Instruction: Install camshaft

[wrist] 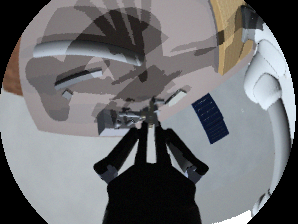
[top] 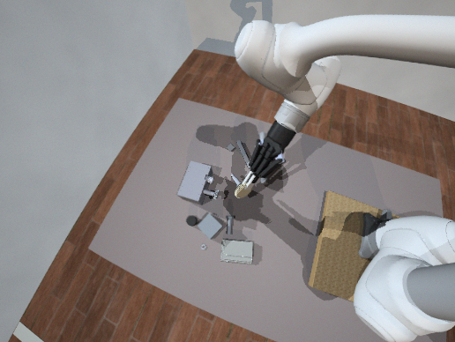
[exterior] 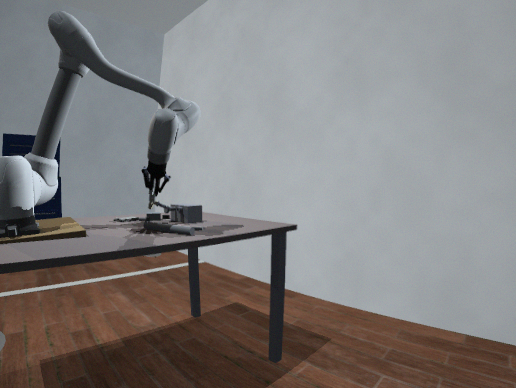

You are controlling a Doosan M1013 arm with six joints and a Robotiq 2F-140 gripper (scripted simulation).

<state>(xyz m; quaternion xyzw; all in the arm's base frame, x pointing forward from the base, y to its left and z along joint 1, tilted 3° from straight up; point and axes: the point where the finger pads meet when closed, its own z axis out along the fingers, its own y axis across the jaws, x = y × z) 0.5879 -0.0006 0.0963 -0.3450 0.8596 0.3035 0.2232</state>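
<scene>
The short pin lies 2 cm ahead of my hand, 15 cm to the left of it and 13 cm below it. The rest, counted from my hand: pale plate: 5 cm behind, 24 cm to the left, 13 cm below; then flat bar: 7 cm ahead, 16 cm to the right, 13 cm below; then square block: 8 cm ahead, 20 cm to the left, 12 cm below.
</scene>
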